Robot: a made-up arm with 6 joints.
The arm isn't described. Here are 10 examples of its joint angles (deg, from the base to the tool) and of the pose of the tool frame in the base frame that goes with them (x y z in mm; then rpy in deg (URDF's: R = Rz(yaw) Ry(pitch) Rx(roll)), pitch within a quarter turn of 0, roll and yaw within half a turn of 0).
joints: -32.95 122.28 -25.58 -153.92 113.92 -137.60
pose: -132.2 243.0 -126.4 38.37 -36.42 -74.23
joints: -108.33 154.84 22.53 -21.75 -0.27 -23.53
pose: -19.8 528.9 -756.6 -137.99 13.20 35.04
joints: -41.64 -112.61 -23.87 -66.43 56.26 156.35
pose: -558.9 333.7 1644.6 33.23 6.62 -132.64
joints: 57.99 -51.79 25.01 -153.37 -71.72 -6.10
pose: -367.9 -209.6 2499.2 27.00 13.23 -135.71
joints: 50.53 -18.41 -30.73 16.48 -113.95 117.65
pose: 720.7 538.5 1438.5 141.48 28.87 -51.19
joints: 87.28 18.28 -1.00 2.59 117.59 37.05
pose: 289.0 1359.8 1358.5 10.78 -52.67 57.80
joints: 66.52 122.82 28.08 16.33 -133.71 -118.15
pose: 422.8 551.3 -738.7 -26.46 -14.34 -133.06
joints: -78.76 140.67 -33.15 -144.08 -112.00 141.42
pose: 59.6 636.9 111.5 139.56 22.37 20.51
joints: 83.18 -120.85 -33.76 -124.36 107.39 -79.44
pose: -115.4 -505.4 1533.0 -98.89 10.11 -19.77
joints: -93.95 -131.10 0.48 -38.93 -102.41 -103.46
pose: -14.6 1322.3 1215.0 80.45 -10.99 -6.44
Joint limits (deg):
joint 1: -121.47..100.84
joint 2: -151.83..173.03
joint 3: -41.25..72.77
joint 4: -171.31..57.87
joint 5: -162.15..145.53
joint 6: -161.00..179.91
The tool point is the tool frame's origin. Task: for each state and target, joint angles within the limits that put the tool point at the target. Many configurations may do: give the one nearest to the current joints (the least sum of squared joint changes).
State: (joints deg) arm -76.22 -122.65 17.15 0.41 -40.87 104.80
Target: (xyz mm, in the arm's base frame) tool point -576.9 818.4 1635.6
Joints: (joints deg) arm -67.16 -117.04 -16.40 -5.19 -42.44 103.91
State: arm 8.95 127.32 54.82 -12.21 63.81 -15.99
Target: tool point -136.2 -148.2 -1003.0
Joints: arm -12.86 153.16 41.69 -30.31 59.31 -21.35
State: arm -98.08 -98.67 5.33 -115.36 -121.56 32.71
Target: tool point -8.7 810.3 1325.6
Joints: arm -82.45 -136.94 -27.08 -108.99 -125.10 30.53
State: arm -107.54 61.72 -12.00 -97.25 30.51 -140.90
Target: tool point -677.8 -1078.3 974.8
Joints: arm -120.46 21.72 -6.66 -95.55 32.40 -141.62
